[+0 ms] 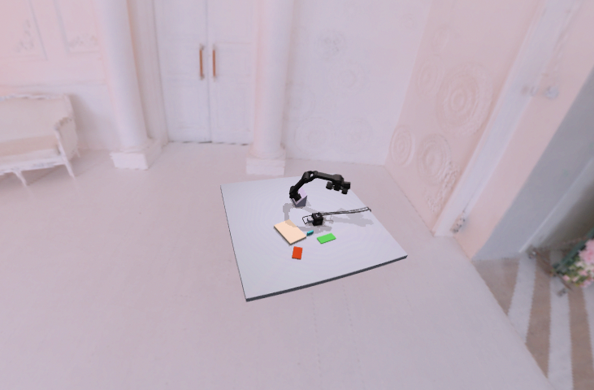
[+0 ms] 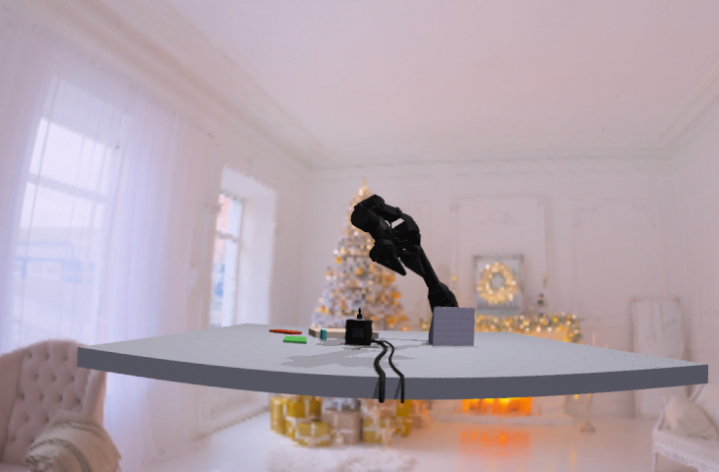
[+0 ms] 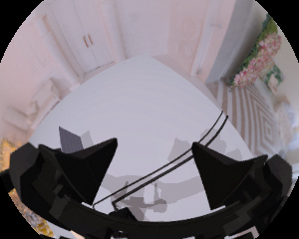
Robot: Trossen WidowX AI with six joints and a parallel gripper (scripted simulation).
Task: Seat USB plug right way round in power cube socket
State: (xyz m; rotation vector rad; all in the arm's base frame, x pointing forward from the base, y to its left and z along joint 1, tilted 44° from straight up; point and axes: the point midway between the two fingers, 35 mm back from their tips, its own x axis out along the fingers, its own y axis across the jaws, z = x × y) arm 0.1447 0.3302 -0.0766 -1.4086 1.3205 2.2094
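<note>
The dark USB plug lies 22 cm to the right of my gripper tip, 15 cm ahead of it and 11 cm below it. Also, from my gripper tip: teal block (32 cm to the right, 28 cm ahead, 19 cm below); USB socket (22 cm to the right, 15 cm ahead, 14 cm below); green block (35 cm ahead, 20 cm to the right, 20 cm below).
</note>
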